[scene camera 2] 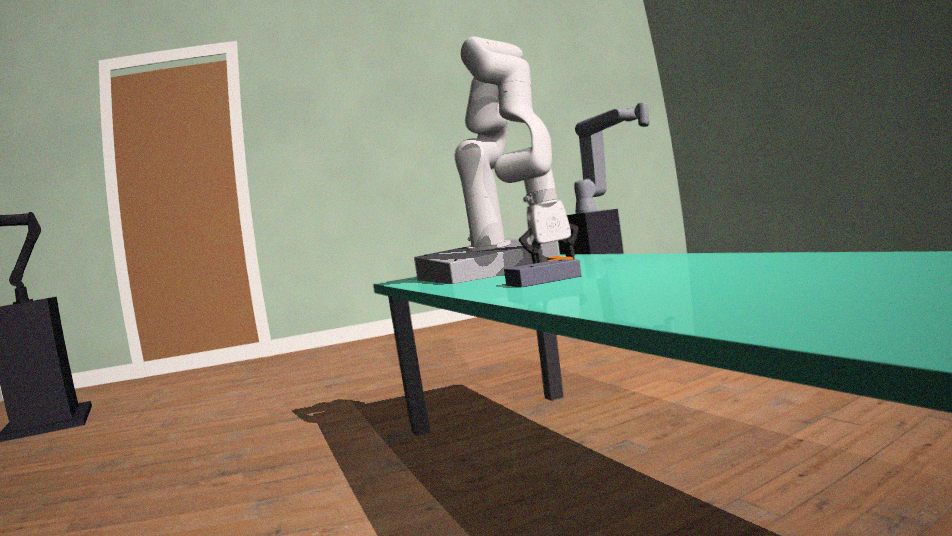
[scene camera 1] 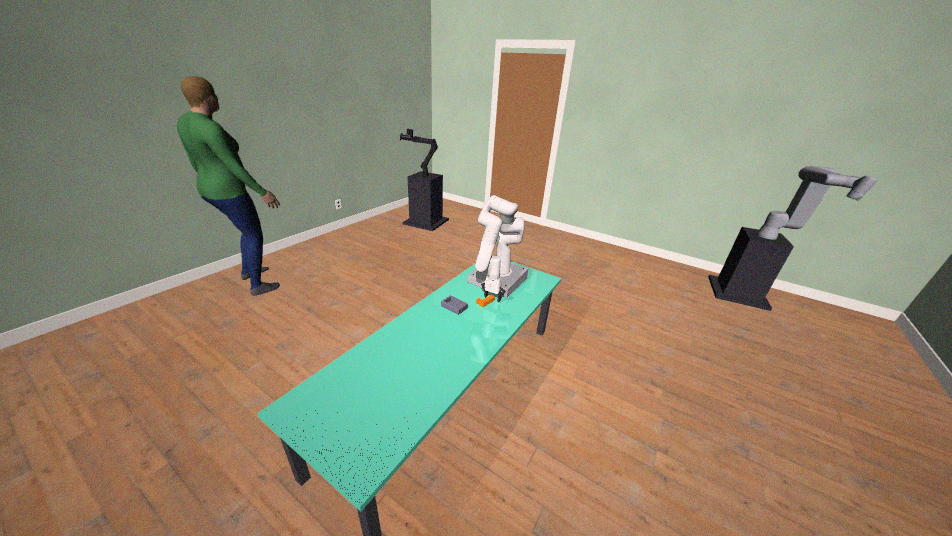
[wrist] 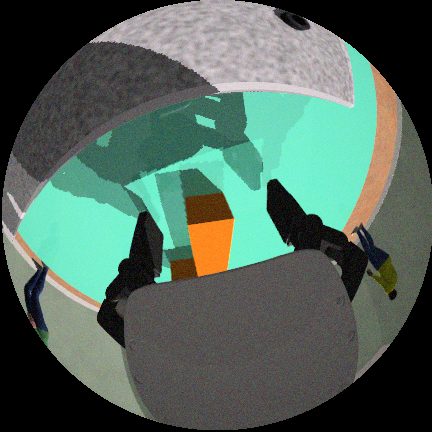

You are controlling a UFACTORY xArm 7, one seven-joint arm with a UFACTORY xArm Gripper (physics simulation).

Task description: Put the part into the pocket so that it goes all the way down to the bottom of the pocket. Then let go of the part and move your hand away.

Labels:
gripper: open, holds nothing
an orange L-shaped part: on the table

